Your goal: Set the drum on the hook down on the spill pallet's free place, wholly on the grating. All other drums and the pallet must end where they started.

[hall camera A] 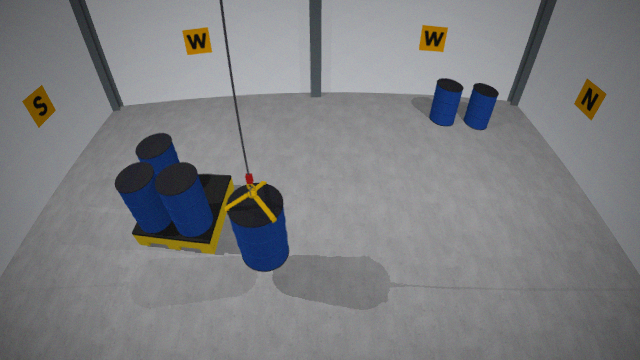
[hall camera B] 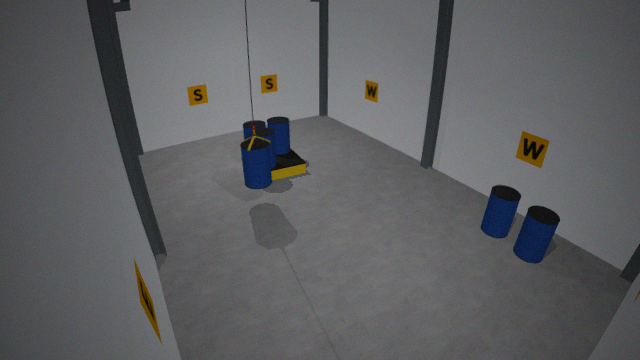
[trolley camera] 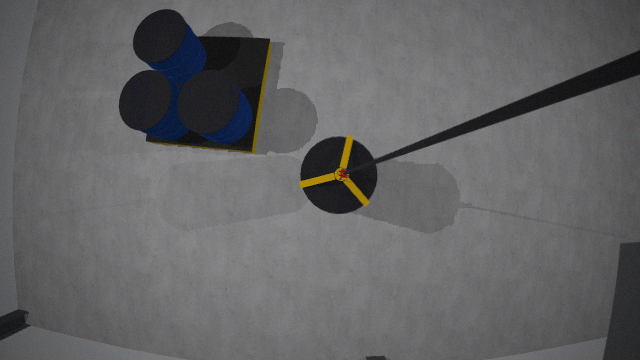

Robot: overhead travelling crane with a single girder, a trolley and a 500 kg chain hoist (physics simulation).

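Observation:
The blue drum point(hall camera A: 262, 245) point(hall camera B: 257, 167) point(trolley camera: 320, 162) hangs upright above the floor, its shadows apart from it. My gripper point(hall camera A: 252, 192) point(hall camera B: 257, 138) point(trolley camera: 342, 174), a yellow three-armed grab under the red hook, is shut on its black lid. The spill pallet point(hall camera A: 222, 220) point(hall camera B: 290, 172) point(trolley camera: 250, 70) is yellow with black grating and lies left of the hanging drum in hall camera A, up and left of it in the trolley camera. Three blue drums stand on it. Its free place is the far right corner in hall camera A. In hall camera B the hanging drum hides part of the pallet.
Two more blue drums, one point(hall camera A: 446, 102) point(hall camera B: 500, 211) and another point(hall camera A: 481, 106) point(hall camera B: 536, 234), stand on the floor near the W wall, towards the N wall. The nearest pallet drum point(hall camera A: 185, 200) point(trolley camera: 215, 105) stands between the other pallet drums and the hanging drum's side.

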